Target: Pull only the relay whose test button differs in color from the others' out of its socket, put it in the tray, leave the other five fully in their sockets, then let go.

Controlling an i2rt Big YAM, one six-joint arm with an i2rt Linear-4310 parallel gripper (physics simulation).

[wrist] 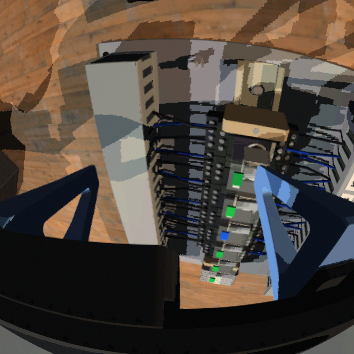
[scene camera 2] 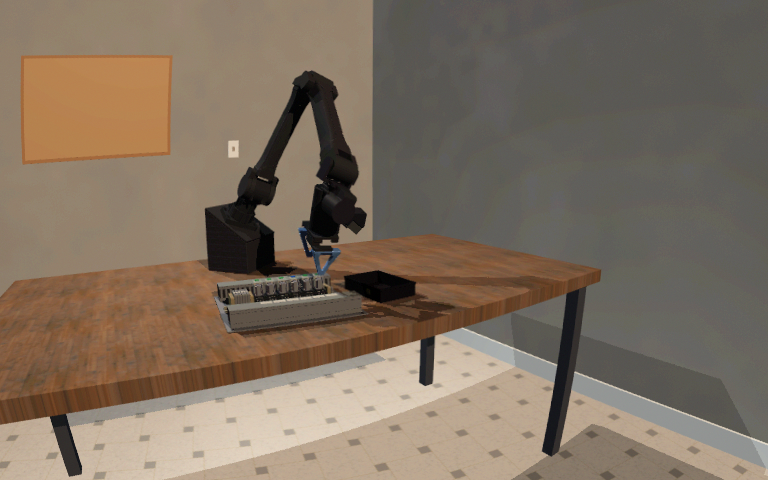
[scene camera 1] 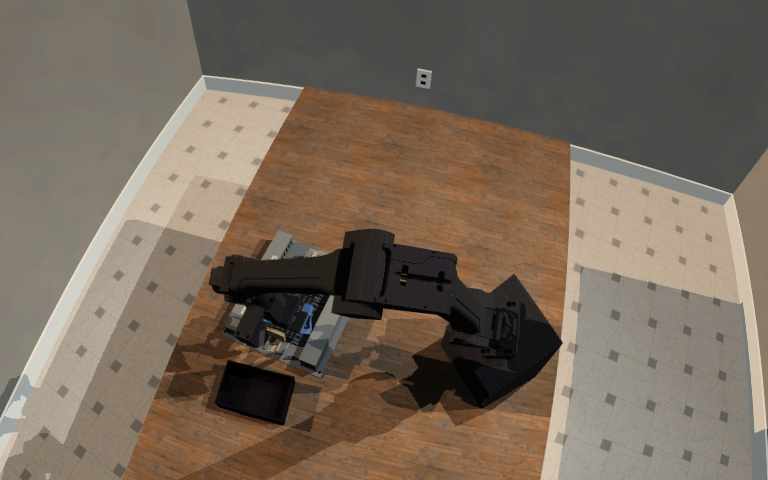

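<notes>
The relay with the blue test button stands third from the near end of the row in the wrist view, seated among the others. The five other relays have green buttons, such as the nearest one. My gripper is open and empty, its blue fingers wide apart above the panel. In the wrist view the row lies right of the middle between the fingers, close to the right finger. The black tray stands beside the panel and looks empty. In scene camera 1 the arm hides most of the row.
A grey wiring duct runs along one side of the row, another duct along the other. A tan end block stands at the row's near end in the wrist view. Thin wires run from the sockets to the ducts. The table carries everything.
</notes>
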